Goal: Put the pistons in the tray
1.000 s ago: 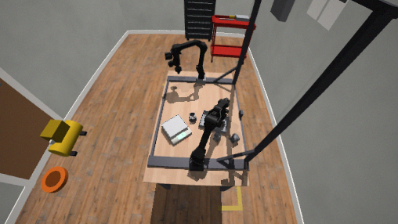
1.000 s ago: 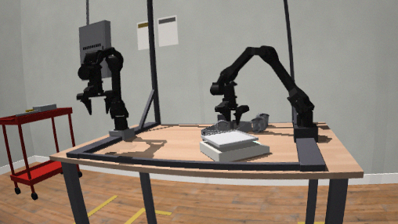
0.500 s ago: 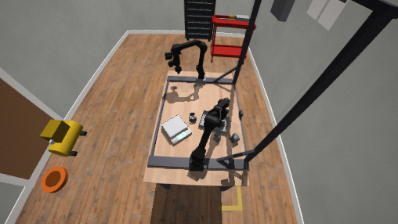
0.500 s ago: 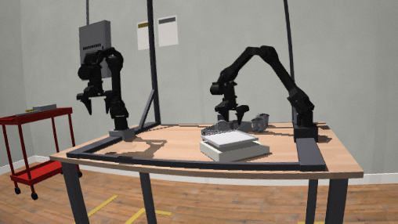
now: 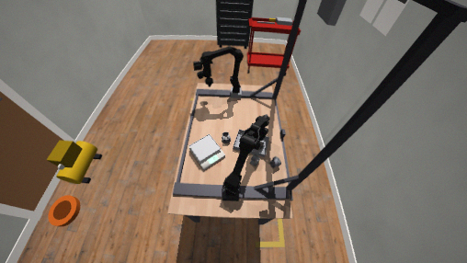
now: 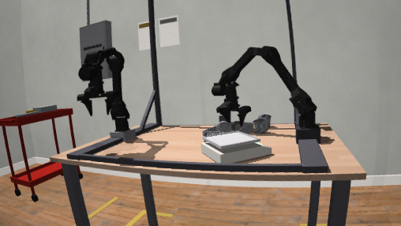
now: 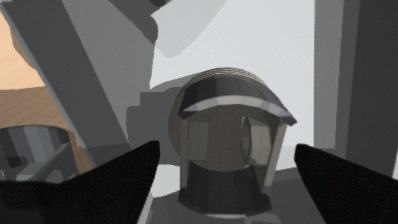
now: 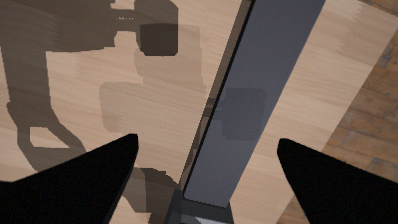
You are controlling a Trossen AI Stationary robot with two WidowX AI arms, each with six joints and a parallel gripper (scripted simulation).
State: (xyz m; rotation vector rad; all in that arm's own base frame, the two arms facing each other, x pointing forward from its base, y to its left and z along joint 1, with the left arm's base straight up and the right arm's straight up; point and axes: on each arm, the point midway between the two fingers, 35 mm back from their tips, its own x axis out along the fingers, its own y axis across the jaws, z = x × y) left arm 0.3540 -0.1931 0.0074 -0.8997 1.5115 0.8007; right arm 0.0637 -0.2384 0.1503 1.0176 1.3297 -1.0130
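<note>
The steel parts tray lies 60 mm below my left hand, 50 mm ahead of it and 20 mm to the right of it. The rest, counted from my left hand: scale plate: 380 mm ahead, 70 mm to the left, 10 mm below; white scale: 380 mm ahead, 80 mm to the left, 30 mm below.
</note>
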